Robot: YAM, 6 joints.
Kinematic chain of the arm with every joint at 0, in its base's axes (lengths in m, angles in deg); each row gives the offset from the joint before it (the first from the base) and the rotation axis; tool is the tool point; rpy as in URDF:
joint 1: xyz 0 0 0.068 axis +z
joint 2: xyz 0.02 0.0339 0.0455 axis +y
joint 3: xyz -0.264 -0.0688 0 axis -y
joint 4: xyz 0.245 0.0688 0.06 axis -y
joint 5: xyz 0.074 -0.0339 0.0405 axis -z
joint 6: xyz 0.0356 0 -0.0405 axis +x
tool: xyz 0 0 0 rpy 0 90 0
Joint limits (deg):
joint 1: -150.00..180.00
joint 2: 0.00..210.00
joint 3: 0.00..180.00
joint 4: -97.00..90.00
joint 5: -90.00..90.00
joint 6: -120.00..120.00
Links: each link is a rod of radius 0.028 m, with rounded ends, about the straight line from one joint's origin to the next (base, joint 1, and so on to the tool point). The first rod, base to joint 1, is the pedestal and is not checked.
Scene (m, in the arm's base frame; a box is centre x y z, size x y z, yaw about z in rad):
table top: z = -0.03
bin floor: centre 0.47 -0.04 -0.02 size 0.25 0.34 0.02 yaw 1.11
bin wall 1: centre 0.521 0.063 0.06 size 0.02 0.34 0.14 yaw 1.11
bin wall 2: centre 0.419 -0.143 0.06 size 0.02 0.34 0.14 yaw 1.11
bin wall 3: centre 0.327 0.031 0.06 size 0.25 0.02 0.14 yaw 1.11
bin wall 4: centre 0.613 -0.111 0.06 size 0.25 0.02 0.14 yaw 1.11
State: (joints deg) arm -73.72 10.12 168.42 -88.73 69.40 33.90
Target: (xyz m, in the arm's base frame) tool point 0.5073 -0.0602 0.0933
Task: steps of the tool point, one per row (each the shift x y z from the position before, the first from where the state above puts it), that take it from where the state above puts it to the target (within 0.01 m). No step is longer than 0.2 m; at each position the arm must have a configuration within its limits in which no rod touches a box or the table.
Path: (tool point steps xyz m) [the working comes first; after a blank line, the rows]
Joints at the target: -3.40 153.87 130.19 -63.55 57.52 33.90
Straight joint move there: clear.

1: -0.0260 -0.0817 0.1287
2: 0.0085 -0.1103 0.1053
3: 0.0477 -0.1223 0.0729
4: 0.0848 -0.1167 0.0345
5: 0.1129 -0.0949 -0.0069
6: 0.1267 -0.0617 -0.0475
7: 0.1232 -0.0227 -0.0839
8: 0.1023 0.0144 -0.1131
9: 0.0665 0.0438 -0.1322
10: 0.0215 0.0602 -0.1403

